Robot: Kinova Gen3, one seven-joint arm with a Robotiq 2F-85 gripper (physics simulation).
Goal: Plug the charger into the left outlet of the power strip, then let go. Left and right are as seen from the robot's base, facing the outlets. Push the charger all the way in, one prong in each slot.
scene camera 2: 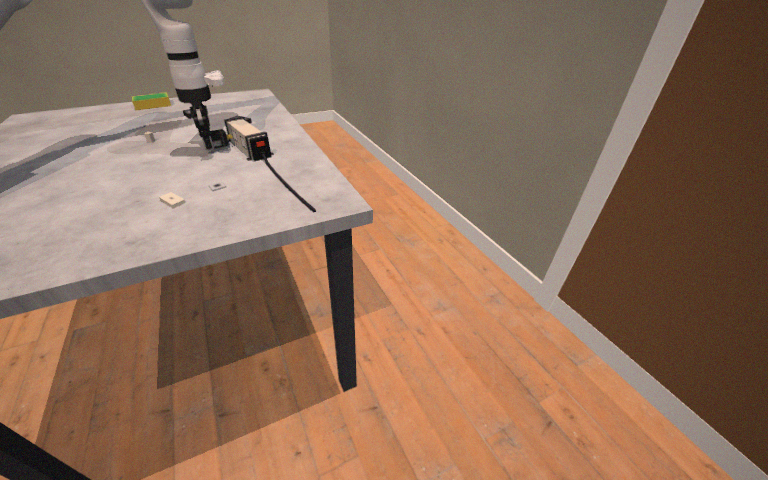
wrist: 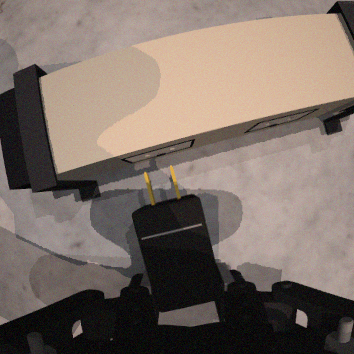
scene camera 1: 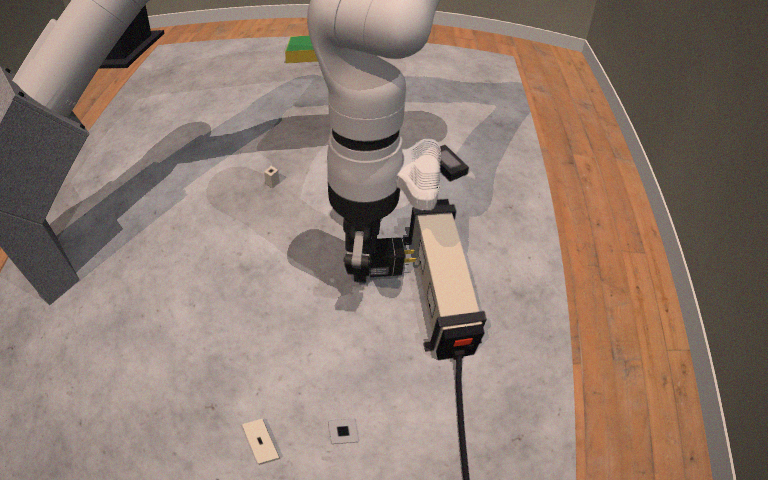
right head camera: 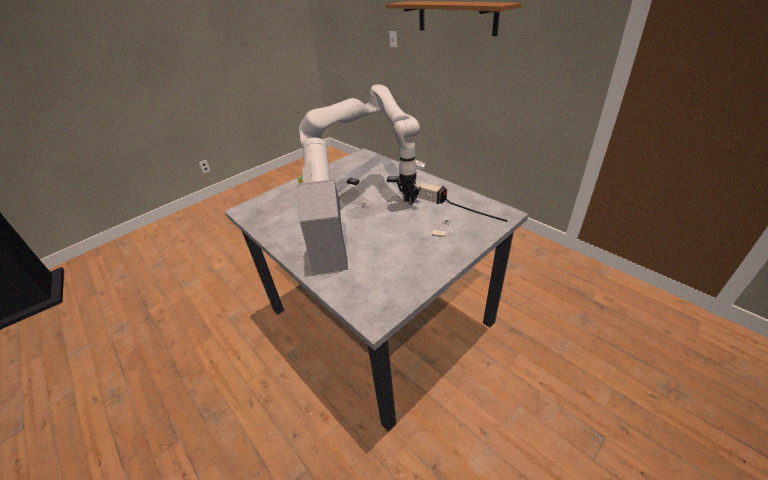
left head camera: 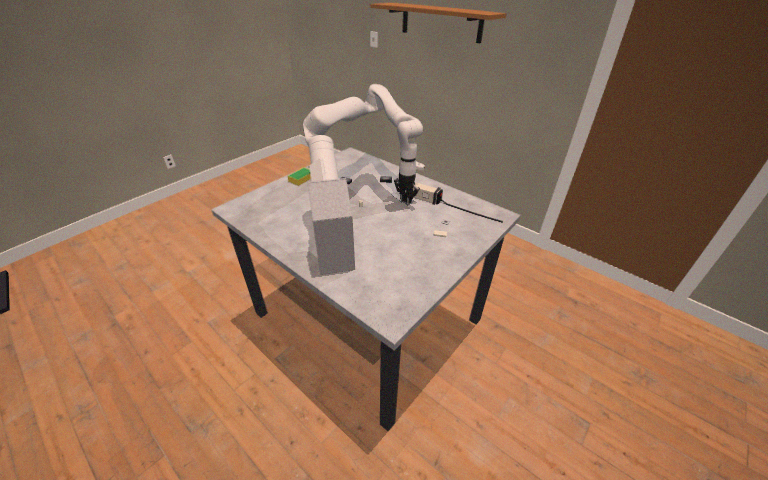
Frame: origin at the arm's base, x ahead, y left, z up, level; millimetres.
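Seen in the pictures: gripper, fingertip midpoint: (scene camera 2: 209,147) (wrist: 185,279) (scene camera 1: 362,267) (right head camera: 408,201) (left head camera: 405,202); arm's base, origin of the base link: (scene camera 1: 44,99) (right head camera: 318,189) (left head camera: 327,188).
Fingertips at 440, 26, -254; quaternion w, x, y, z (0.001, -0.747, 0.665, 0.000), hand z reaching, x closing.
Note:
Offsets run from my fingertips to a thing's top centre, as dx, dy, dz. "spot": to the spot under its first point.
My gripper (left head camera: 406,199) (right head camera: 410,199) (scene camera 1: 359,268) (scene camera 2: 210,144) (wrist: 185,279) is shut on the black charger {+31, +9, +40} (scene camera 1: 386,264) (scene camera 2: 218,138) (wrist: 177,250), low over the table. Its two gold prongs (wrist: 162,186) point at the beige power strip {+102, -4, +52} (left head camera: 421,191) (right head camera: 431,193) (scene camera 1: 447,271) (scene camera 2: 244,129) (wrist: 225,75). In the wrist view a small gap shows between the prong tips and the left outlet {+81, +23, +33} (wrist: 159,151); the prongs lie roughly opposite its slots. The right outlet {+102, -37, +33} (wrist: 281,121) is farther along the same face. The prong height against the slots is hard to judge.
A black cord {spot: +154, -181, -2} (scene camera 1: 461,418) runs from the strip's switch end. A beige plate {-59, -264, -1} (scene camera 1: 260,444) and a small grey plate {+28, -222, -6} (scene camera 1: 343,431) lie nearby. A small beige block {-169, +124, +17} (scene camera 1: 271,177), a dark box {+82, +225, +6} (scene camera 1: 454,163) and a green-yellow sponge {-237, +532, +23} (scene camera 1: 300,50) also rest on the table.

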